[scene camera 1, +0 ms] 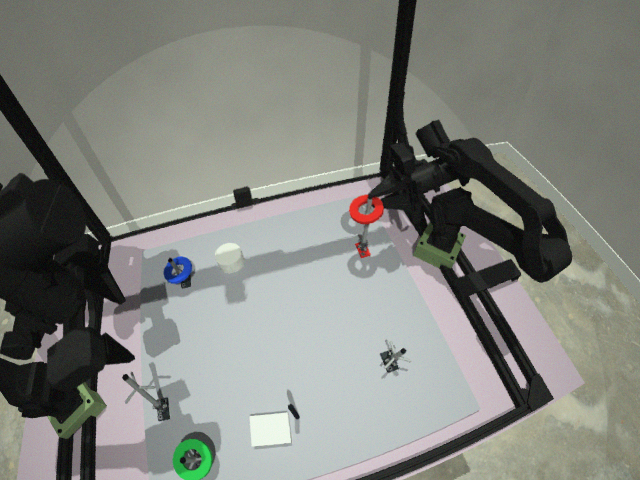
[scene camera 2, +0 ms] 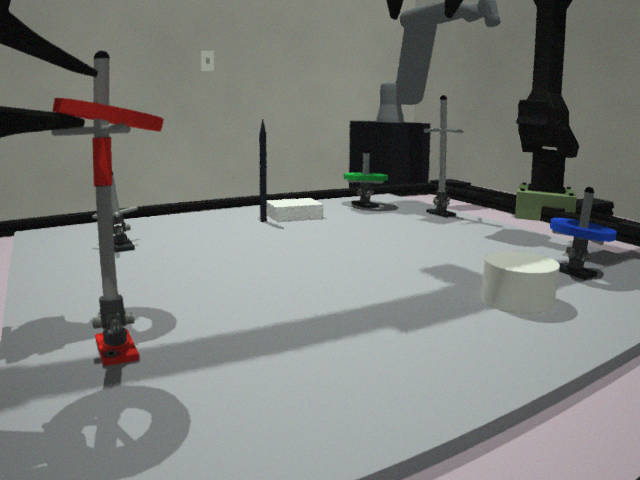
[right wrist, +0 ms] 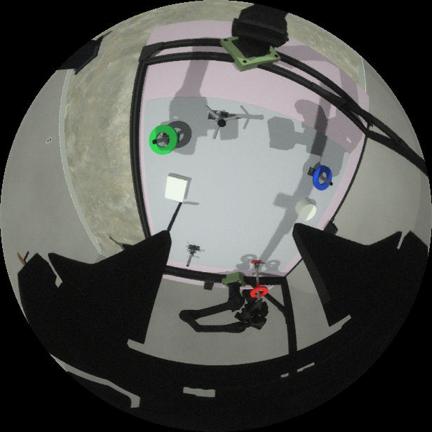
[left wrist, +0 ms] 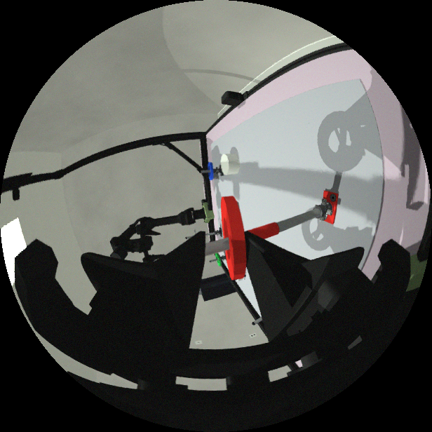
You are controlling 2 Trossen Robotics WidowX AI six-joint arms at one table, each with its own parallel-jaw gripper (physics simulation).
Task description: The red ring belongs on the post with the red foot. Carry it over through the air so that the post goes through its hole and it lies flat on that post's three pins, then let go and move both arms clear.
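Seen in the pictures: left gripper, fingertip midpoint: (scene camera 1: 370,201) (scene camera 2: 90,98); right gripper, fingertip midpoint: (scene camera 1: 127,329) (scene camera 2: 419,17); left arm's base, link origin: (scene camera 1: 442,239); right arm's base, link origin: (scene camera 1: 65,401) (scene camera 2: 546,189).
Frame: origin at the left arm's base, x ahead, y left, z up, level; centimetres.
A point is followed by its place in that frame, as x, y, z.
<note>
The red ring (scene camera 1: 354,210) @[13.8, -18.1, 11.8] (scene camera 2: 139,119) @[11.3, -19.5, 11.6] (left wrist: 237,250) (right wrist: 253,291) is around the post (scene camera 1: 365,230) @[12.1, -15.8, 5.2] (scene camera 2: 105,227) @[11.3, -16.3, 5.0] (left wrist: 295,220) with the red foot (scene camera 1: 363,252) @[12.0, -15.6, -2.9] (scene camera 2: 126,356) @[10.1, -18.1, -3.0] (left wrist: 330,218) (right wrist: 256,262), at the pins' height. In scene camera 2 it looks tilted, its left side higher. Its contact with all three pins is unclear. My left gripper (scene camera 1: 373,197) @[10.7, -16.1, 13.0] (scene camera 2: 89,97) @[10.7, -16.1, 13.0] (left wrist: 223,237) is partly open at the post. One fingertip is by the post above the ring, the other close to the ring's left underside. My right gripper (scene camera 1: 128,329) @[58.0, -26.6, 24.7] (scene camera 2: 423,17) @[58.0, -26.6, 24.7] (right wrist: 233,233) is wide open and empty, high and far off.
A blue ring (scene camera 1: 168,276) @[45.0, -47.8, 1.5] (scene camera 2: 560,225) @[40.1, -44.8, 1.8] and a green ring (scene camera 1: 179,465) @[70.9, -17.4, 1.5] (scene camera 2: 356,176) @[65.2, -15.9, 1.6] are on posts. Two bare posts (scene camera 1: 162,408) @[66.5, -28.6, -2.0] (scene camera 1: 391,361) @[33.8, 2.5, 0.8], a white cylinder (scene camera 1: 230,258) @[32.2, -39.6, 0.1] (scene camera 2: 519,284) @[28.4, -41.0, -0.9], a white block (scene camera 1: 270,429) @[56.2, -9.3, -1.4] (scene camera 2: 297,210) @[54.0, -10.9, -2.1] and a dark upright stick (scene camera 1: 293,411) @[51.6, -6.5, 6.3] (scene camera 2: 263,175) @[51.1, -7.2, 3.0] also stand there.
</note>
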